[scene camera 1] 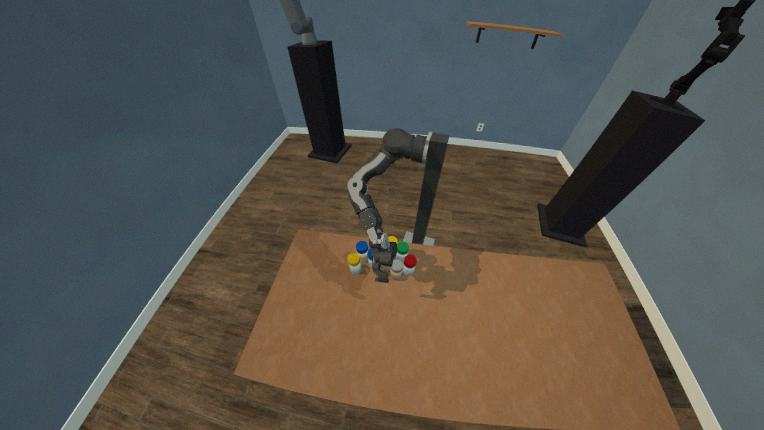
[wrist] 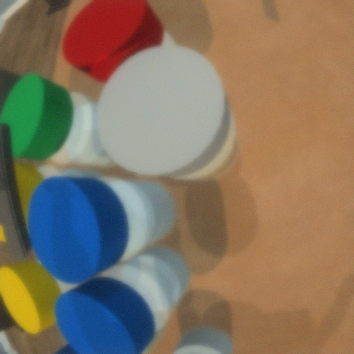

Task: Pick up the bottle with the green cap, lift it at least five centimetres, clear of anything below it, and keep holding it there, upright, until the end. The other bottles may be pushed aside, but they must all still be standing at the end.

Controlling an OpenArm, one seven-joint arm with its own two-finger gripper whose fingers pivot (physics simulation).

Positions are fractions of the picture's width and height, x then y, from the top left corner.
Scene:
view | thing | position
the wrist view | grey-capped bottle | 0.46, 0.31
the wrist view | blue-capped bottle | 0.22, 0.64
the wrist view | blue-capped bottle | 0.37, 0.85

